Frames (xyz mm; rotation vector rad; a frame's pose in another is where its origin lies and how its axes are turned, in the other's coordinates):
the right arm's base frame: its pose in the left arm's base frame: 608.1 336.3 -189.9 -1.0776 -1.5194 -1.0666
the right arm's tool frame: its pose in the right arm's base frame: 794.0 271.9 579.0 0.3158 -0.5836 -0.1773
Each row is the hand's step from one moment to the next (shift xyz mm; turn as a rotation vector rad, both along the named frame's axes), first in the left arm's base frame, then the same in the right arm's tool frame.
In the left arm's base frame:
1: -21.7 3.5 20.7 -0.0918 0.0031 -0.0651
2: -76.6 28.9 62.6 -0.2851 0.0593 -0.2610
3: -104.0 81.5 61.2 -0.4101 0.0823 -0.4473
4: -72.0 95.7 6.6 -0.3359 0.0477 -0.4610
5: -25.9 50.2 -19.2 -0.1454 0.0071 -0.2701
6: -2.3 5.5 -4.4 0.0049 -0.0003 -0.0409
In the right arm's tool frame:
1: 26.5 -13.2 -5.8 0.0006 -0.0823 0.0768
2: 95.5 -38.7 -2.6 -0.0115 -0.2360 0.3116
3: 136.2 -32.2 40.0 -0.0678 -0.3507 0.4975
4: 91.0 -5.3 77.9 -0.1315 -0.3107 0.4624
5: 26.4 4.0 53.3 -0.1130 -0.1513 0.2419
6: 1.1 0.6 7.3 -0.0307 -0.0015 0.0274

